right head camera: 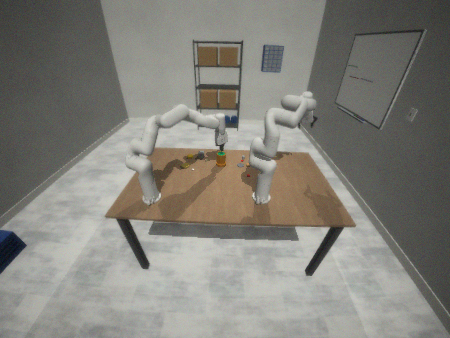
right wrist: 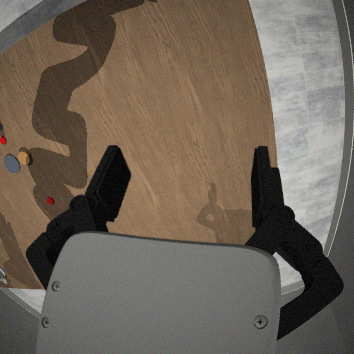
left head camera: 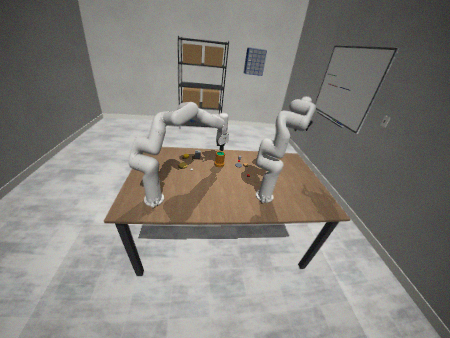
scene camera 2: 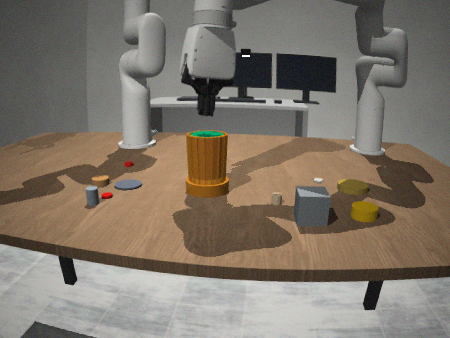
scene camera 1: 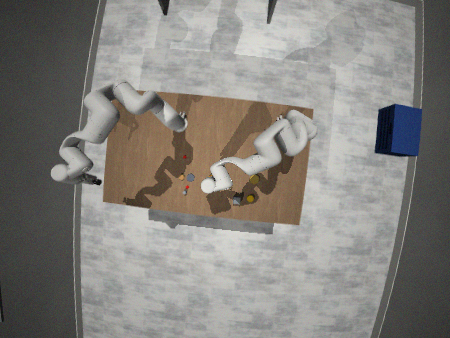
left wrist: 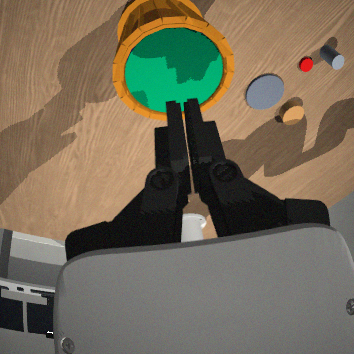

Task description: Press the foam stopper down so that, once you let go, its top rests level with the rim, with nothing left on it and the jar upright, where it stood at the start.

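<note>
The orange ribbed jar (left head camera: 219, 161) (right head camera: 221, 162) (scene camera 2: 207, 162) stands upright on the table. The green foam stopper (left head camera: 220, 154) (scene camera 2: 207, 133) (left wrist: 150, 75) sits inside its mouth, its top close to rim height; a small height difference cannot be judged. Nothing shows lying on the stopper; shadows cross it. My left gripper (left head camera: 221, 149) (scene camera 2: 206, 114) (left wrist: 182, 119) is shut and empty, pointing down above the jar, with a gap between fingertips and rim in scene camera 2. My right gripper (right wrist: 186, 159) (scene camera 1: 96, 181) is open and empty, high beyond the table's side, away from the jar.
In scene camera 2, a grey cube (scene camera 2: 312, 207), two yellow discs (scene camera 2: 353, 187) (scene camera 2: 364, 211) and a tan cylinder (scene camera 2: 276, 198) lie right of the jar. A blue-grey disc (scene camera 2: 128, 184), an orange disc (scene camera 2: 100, 181), a grey cylinder (scene camera 2: 92, 195) and red pieces (scene camera 2: 107, 195) (scene camera 2: 128, 164) lie left.
</note>
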